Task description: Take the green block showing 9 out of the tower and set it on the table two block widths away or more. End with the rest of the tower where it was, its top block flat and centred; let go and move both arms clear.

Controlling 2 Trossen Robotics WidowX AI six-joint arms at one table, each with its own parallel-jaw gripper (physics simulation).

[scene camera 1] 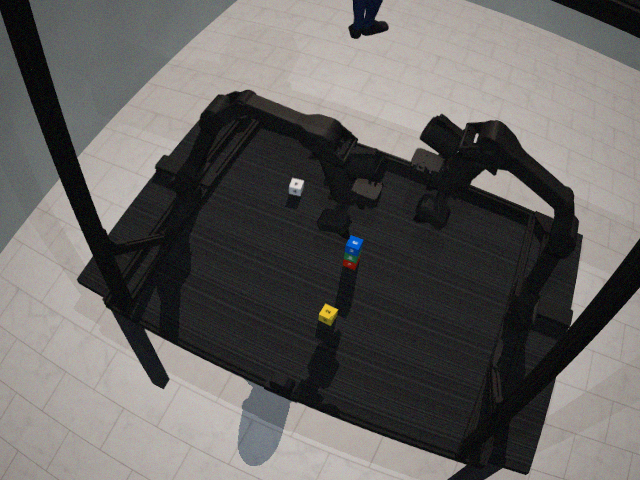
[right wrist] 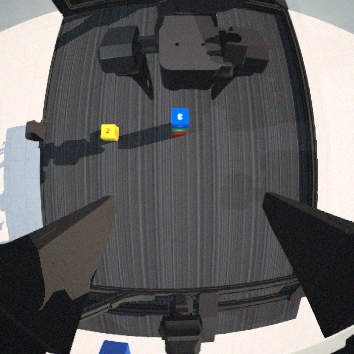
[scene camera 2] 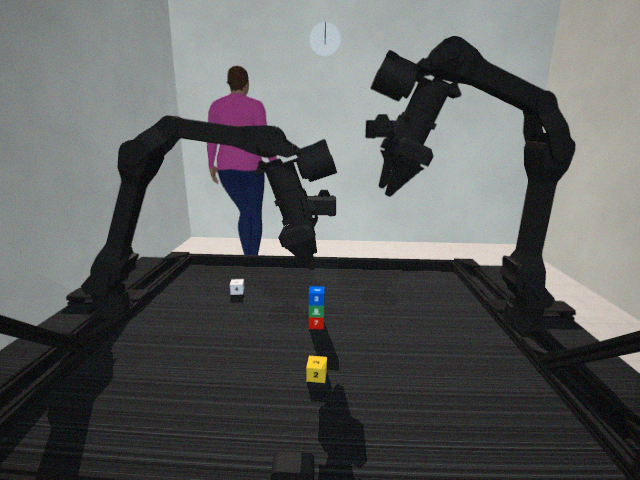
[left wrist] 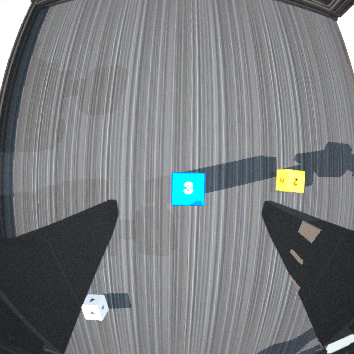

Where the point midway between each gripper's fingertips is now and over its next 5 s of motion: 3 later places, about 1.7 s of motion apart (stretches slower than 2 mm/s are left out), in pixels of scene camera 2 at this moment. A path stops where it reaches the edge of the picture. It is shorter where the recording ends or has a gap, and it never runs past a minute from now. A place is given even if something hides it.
The left gripper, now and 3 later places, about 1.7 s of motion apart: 313,260; 319,291; 294,268; 315,280
The right gripper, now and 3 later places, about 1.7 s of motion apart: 383,191; 379,240; 328,274; 313,299
